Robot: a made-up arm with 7 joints. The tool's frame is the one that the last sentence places.
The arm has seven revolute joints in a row. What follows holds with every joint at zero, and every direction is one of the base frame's. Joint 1 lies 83 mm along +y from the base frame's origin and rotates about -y. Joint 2 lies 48 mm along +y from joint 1 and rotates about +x. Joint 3 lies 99 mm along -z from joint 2 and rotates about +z. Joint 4 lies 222 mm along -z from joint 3 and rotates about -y. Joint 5 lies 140 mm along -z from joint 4 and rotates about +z. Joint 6 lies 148 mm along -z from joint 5 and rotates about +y. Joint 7 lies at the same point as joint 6 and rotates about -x. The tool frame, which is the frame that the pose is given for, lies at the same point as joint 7; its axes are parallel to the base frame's.
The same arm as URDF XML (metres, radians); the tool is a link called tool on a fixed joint. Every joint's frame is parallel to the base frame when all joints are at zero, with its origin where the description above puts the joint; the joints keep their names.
<robot name="arm">
<link name="base"/>
<link name="link1"/>
<link name="link2"/>
<link name="link3"/>
<link name="link4"/>
<link name="link5"/>
<link name="link6"/>
<link name="link7"/>
<link name="tool"/>
<joint name="joint 1" type="continuous"><parent link="base"/><child link="link1"/><origin xyz="0.0000 0.0830 0.0000"/><axis xyz="0 -1 0"/></joint>
<joint name="joint 2" type="continuous"><parent link="link1"/><child link="link2"/><origin xyz="0.0000 0.0480 0.0000"/><axis xyz="1 0 0"/></joint>
<joint name="joint 3" type="continuous"><parent link="link2"/><child link="link3"/><origin xyz="0.0000 0.0000 -0.0990"/><axis xyz="0 0 1"/></joint>
<joint name="joint 4" type="continuous"><parent link="link3"/><child link="link4"/><origin xyz="0.0000 0.0000 -0.2220"/><axis xyz="0 -1 0"/></joint>
<joint name="joint 5" type="continuous"><parent link="link4"/><child link="link5"/><origin xyz="0.0000 0.0000 -0.1400"/><axis xyz="0 0 1"/></joint>
<joint name="joint 6" type="continuous"><parent link="link5"/><child link="link6"/><origin xyz="0.0000 0.0000 -0.1480"/><axis xyz="0 1 0"/></joint>
<joint name="joint 7" type="continuous"><parent link="link6"/><child link="link7"/><origin xyz="0.0000 0.0000 0.0000"/><axis xyz="-1 0 0"/></joint>
<joint name="tool_joint" type="fixed"><parent link="link7"/><child link="tool"/><origin xyz="0.0000 0.0000 0.0000"/></joint>
</robot>

